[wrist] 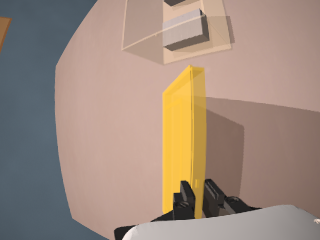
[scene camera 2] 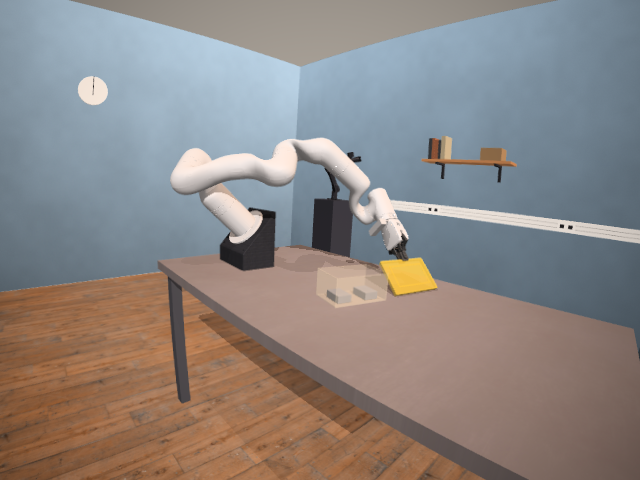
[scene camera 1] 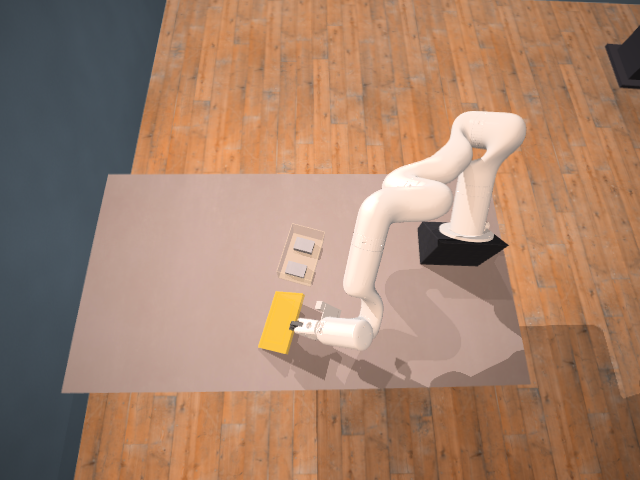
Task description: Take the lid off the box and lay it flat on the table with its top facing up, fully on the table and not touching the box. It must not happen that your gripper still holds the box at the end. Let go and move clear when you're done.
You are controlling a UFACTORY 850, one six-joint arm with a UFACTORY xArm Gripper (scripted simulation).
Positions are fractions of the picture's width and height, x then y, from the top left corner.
Scene:
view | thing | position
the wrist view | gripper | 0.61, 0.81
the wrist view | yellow lid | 0.58, 0.43
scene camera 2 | yellow lid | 0.63, 0.58
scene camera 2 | clear box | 0.53, 0.60
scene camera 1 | yellow lid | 0.45, 0.64

